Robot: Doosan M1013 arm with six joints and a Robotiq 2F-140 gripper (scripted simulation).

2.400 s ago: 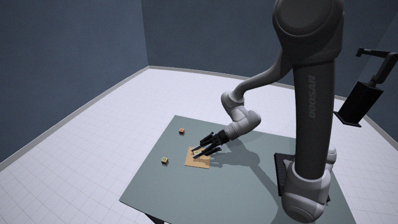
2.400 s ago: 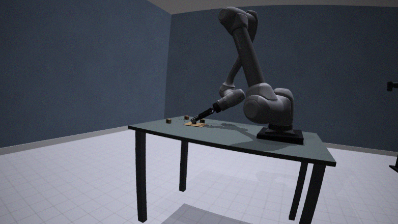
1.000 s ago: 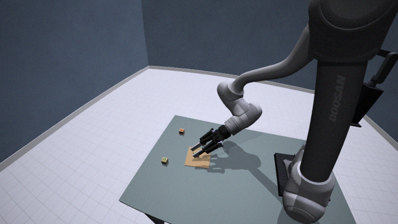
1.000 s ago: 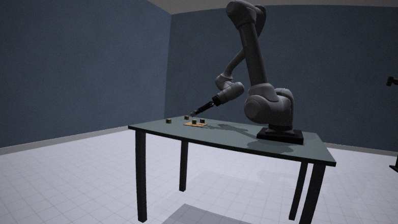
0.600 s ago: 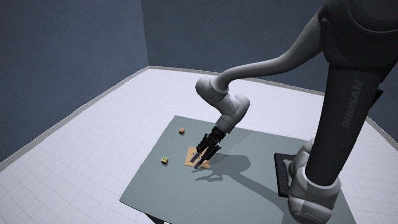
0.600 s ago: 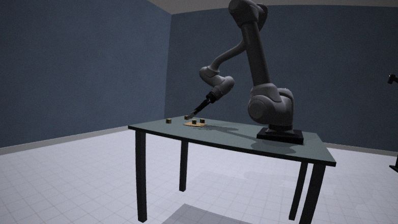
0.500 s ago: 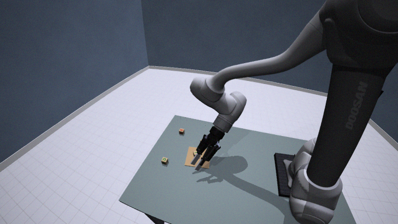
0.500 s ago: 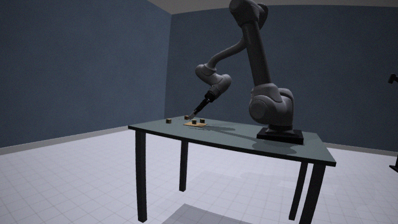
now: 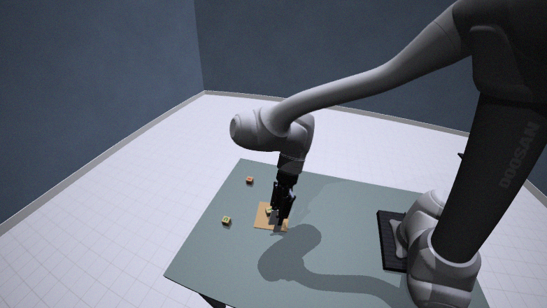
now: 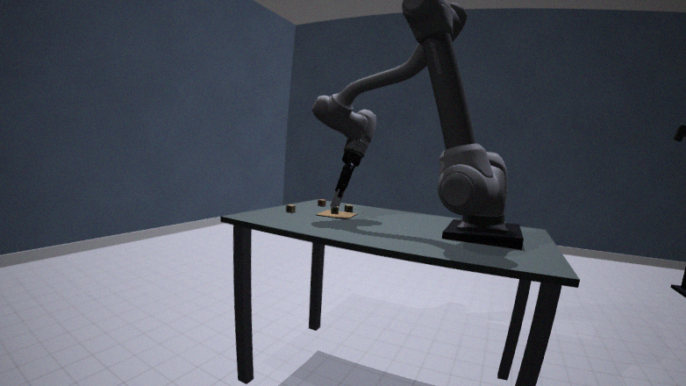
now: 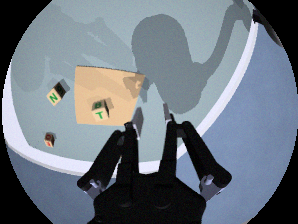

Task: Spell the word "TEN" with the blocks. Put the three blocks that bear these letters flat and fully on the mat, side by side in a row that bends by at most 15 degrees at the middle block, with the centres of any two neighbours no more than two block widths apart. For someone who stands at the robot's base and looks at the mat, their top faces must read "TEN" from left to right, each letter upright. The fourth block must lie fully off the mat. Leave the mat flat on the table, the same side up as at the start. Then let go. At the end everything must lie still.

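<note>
My hand is 40 mm short of the block, 80 mm to the left of it and 60 mm above it. The rest, counted from my hand: tan mat 30 mm ahead, 70 mm to the right, 80 mm below.
</note>
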